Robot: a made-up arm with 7 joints.
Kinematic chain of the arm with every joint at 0, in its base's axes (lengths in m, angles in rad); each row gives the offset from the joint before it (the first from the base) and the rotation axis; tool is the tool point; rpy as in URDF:
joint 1: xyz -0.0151 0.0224 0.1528 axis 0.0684 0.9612 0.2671
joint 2: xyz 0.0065 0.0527 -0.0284 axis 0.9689 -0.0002 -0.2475
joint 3: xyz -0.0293 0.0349 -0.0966 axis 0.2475 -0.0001 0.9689
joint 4: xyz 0.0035 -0.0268 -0.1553 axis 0.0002 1 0
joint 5: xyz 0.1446 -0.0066 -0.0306 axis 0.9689 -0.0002 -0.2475
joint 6: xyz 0.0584 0.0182 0.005 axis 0.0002 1 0
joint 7: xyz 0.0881 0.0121 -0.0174 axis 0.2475 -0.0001 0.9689
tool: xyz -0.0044 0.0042 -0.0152 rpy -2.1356 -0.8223 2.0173
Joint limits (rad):
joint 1: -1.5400..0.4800
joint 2: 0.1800..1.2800
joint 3: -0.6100..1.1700
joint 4: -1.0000..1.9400
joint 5: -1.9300..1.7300
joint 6: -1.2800..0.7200
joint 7: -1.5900..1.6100
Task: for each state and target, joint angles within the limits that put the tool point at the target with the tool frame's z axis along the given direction. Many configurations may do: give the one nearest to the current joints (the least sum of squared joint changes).
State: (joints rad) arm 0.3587 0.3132 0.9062 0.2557 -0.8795 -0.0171 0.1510
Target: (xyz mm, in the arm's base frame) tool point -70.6 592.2 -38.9 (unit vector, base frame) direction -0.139 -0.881 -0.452
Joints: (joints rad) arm 0.3446 0.8381 1.0810 0.8874 -0.8893 -0.0629 -0.0264
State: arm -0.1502 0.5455 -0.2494 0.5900 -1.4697 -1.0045 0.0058
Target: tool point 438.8 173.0 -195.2 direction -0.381 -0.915 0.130
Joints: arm -0.8748 0.2340 0.1597 1.1273 -1.7418 -0.4335 -0.1626
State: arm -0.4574 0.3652 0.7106 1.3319 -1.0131 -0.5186 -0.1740
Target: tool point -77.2 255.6 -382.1 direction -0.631 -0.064 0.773
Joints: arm -0.1269 0.2614 0.1223 1.8157 -0.3918 -0.2359 -0.6590
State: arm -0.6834 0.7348 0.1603 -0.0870 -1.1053 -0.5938 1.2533
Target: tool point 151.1 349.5 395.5 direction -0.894 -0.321 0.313
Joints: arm -1.5400 0.7764 0.8065 -0.3362 -1.8678 -1.1348 1.6100
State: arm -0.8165 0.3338 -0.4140 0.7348 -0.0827 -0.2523 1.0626
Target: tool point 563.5 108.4 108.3 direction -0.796 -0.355 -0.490
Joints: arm -1.4500 0.3645 -0.0767 1.2209 -0.2675 0.1644 0.5218
